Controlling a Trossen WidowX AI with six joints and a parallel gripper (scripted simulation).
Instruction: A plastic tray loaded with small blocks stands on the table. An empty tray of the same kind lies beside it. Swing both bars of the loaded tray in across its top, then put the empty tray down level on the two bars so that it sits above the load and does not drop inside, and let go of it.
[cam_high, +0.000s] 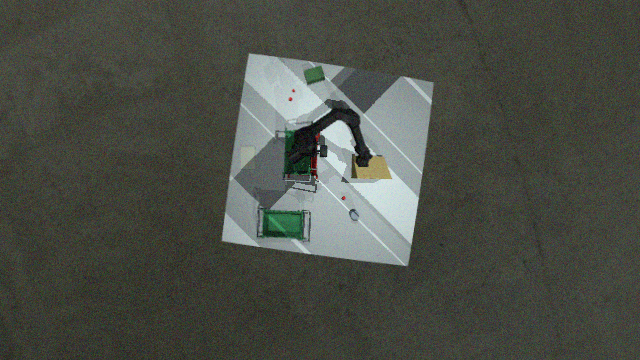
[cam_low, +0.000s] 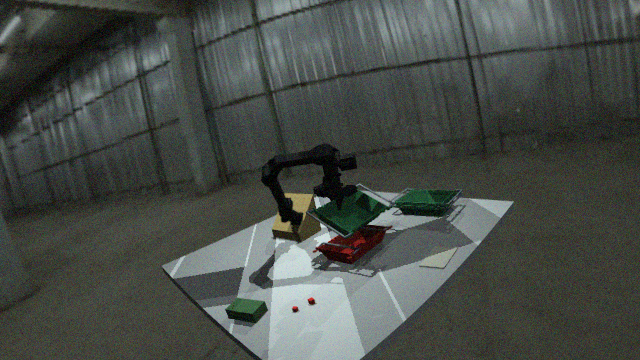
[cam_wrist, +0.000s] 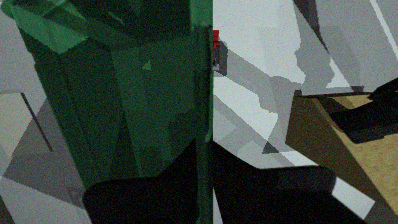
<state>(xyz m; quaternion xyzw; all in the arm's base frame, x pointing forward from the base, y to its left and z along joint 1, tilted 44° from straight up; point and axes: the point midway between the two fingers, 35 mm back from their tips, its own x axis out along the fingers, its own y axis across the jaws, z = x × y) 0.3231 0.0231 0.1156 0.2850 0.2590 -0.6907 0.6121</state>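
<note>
Now: the green tray 8 cm ahead of my gripper tip and 1 cm to the right of it. The rest, counted from my gripper tip: pale flat card 43 cm ahead, 18 cm below; dark green box 54 cm to the right, 16 cm below, 4 cm behind; grey cylinder 39 cm to the left, 27 cm behind, 14 cm below.
</note>
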